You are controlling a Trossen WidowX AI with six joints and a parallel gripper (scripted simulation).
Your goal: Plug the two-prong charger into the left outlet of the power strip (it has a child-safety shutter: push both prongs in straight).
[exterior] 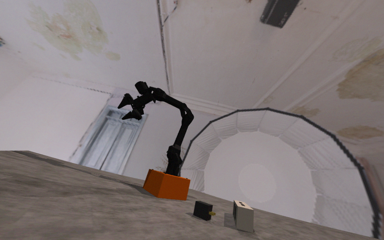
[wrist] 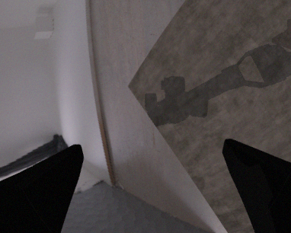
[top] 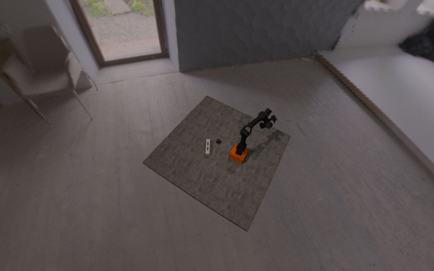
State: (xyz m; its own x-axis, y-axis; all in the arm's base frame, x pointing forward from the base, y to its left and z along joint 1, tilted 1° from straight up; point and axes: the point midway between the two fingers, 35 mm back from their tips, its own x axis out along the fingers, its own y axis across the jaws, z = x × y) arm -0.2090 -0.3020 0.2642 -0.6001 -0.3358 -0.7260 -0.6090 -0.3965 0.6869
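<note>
Right now my gripper tip is 52 cm short of the black two-prong charger, 31 cm above it and 22 cm to the right of it.
</note>
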